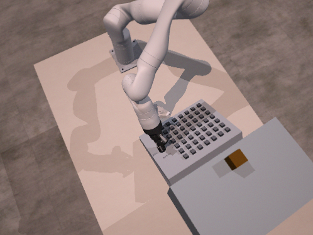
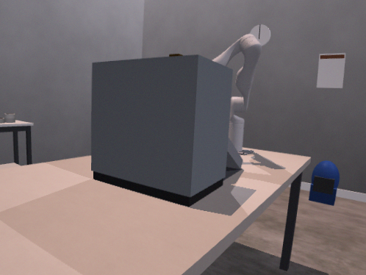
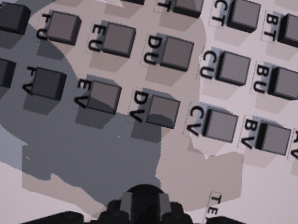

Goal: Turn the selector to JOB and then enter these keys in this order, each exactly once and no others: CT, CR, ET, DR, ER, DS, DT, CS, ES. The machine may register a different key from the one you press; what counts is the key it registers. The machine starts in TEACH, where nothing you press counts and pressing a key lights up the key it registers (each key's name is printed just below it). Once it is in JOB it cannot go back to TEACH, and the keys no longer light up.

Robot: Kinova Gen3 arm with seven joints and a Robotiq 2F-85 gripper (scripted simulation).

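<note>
The black selector knob is 1 cm ahead of my hand and 1 cm below it. From my hand the other things lie so: sloped keypad panel (2 cm ahead, 11 cm to the left, 6 cm below).
</note>
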